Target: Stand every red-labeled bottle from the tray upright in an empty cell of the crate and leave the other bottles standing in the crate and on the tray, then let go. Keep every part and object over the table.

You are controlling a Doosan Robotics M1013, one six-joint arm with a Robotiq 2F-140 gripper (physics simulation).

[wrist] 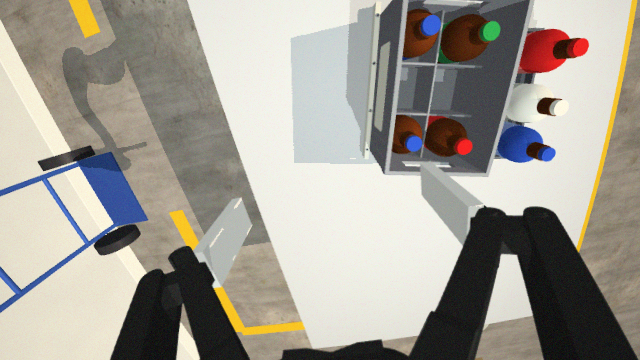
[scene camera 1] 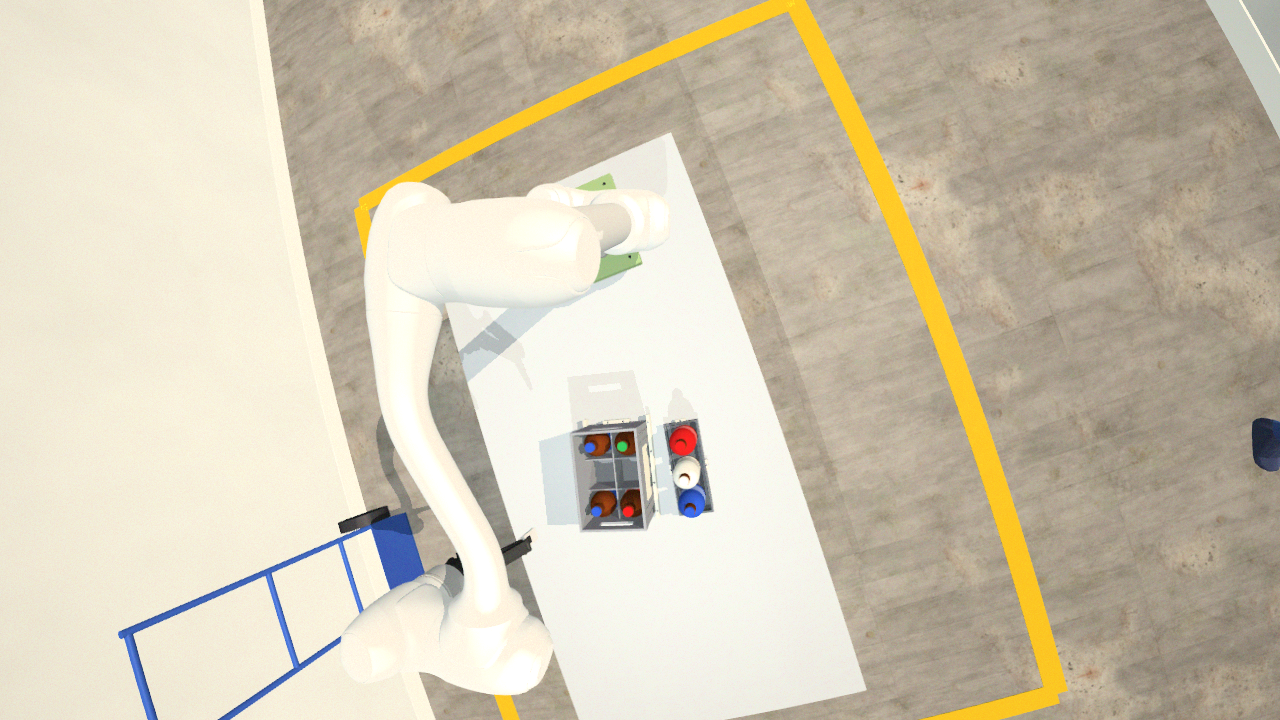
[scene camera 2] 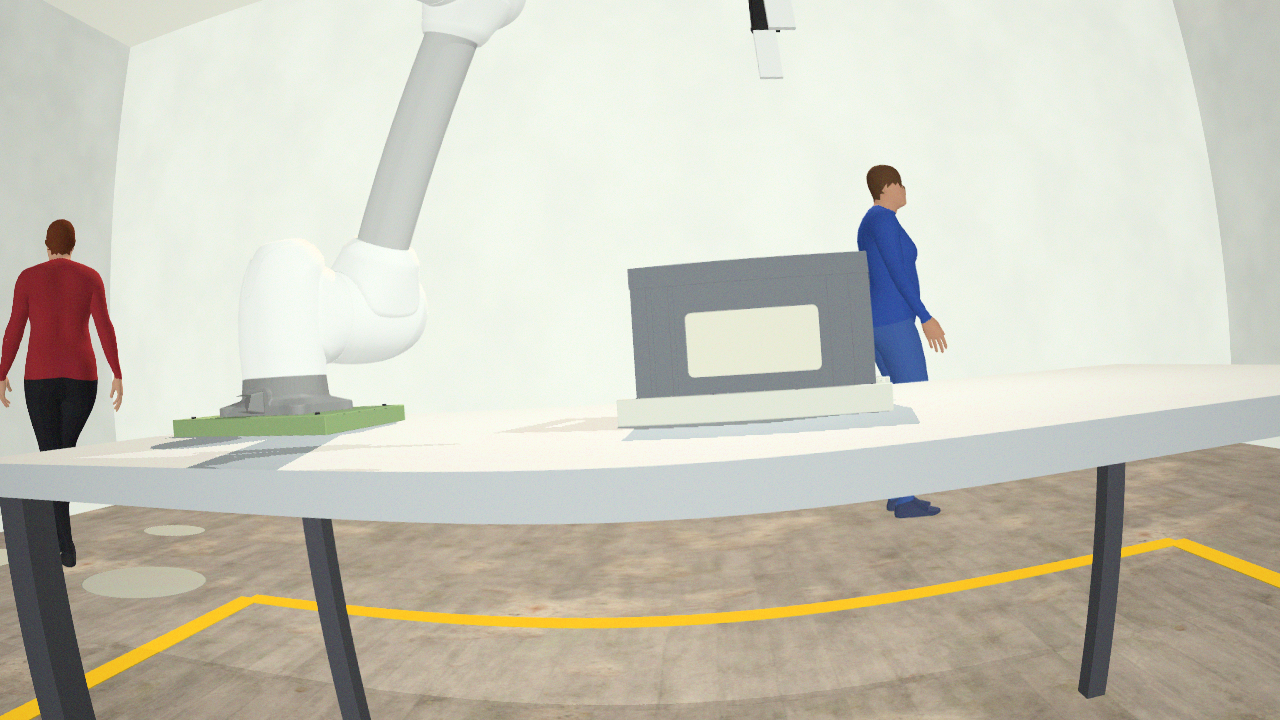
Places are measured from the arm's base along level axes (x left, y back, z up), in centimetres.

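Pixels of known places: gripper, fingertip midpoint: (wrist: 330, 196) (scene camera 1: 507, 540) (scene camera 2: 776, 55); arm's base at its link origin: (scene camera 2: 286, 412).
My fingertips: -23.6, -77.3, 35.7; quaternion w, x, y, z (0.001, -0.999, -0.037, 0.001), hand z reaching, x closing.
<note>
For each thing: its top centre in the pictures, then the offset to it from my fingertips, as dx, dy, dz. "*": a spot on its surface instead.
- red-labeled bottle at its top centre: (wrist: 581, 47) (scene camera 1: 680, 446) +41.0, +9.1, -22.3
- tray at a spot on its surface: (scene camera 1: 705, 467) * +44.8, -0.6, -35.8
- white bottle at its top centre: (wrist: 561, 108) (scene camera 1: 683, 481) +39.6, -0.1, -22.3
- blue bottle at its top centre: (wrist: 548, 154) (scene camera 1: 689, 512) +39.0, -8.3, -22.3
- grey crate at its top centre: (scene camera 2: 766, 272) (wrist: 496, 93) (scene camera 1: 631, 479) +26.6, +3.6, -20.8
- green-capped at its top centre: (wrist: 491, 31) (scene camera 1: 621, 446) +25.8, +12.5, -22.0
- red-capped at its top centre: (wrist: 464, 147) (scene camera 1: 627, 512) +22.9, -4.9, -22.0
- pale rail at its top centre: (scene camera 2: 755, 391) (wrist: 372, 87) +10.1, +6.0, -35.3
The red-labeled bottle (scene camera 1: 682, 439) (wrist: 545, 51) stands on the tray (scene camera 1: 705, 467) beside a white bottle (scene camera 1: 686, 471) (wrist: 529, 103) and a blue bottle (scene camera 1: 691, 502) (wrist: 520, 144). The grey crate (scene camera 1: 614, 530) (scene camera 2: 657, 331) (wrist: 487, 100) has two rows of three cells. Brown bottles stand in its corner cells: two blue-capped, one green-capped (wrist: 465, 38), one red-capped (wrist: 446, 137). Both middle cells are empty. My gripper (scene camera 1: 529, 540) (scene camera 2: 775, 53) (wrist: 330, 196) is open and empty, high up near the table's edge, off the crate's end. The crate hides the tray in scene camera 2.
A pale rail (scene camera 2: 751, 407) (wrist: 370, 100) runs along the crate's base. The arm's green base plate (scene camera 1: 617, 266) (scene camera 2: 358, 419) is at the table's other end. A blue cart (scene camera 1: 398, 550) (wrist: 112, 190) stands beside the table (scene camera 1: 716, 626) (scene camera 2: 554, 492). A person in blue (scene camera 2: 890, 268) stands behind the table.
</note>
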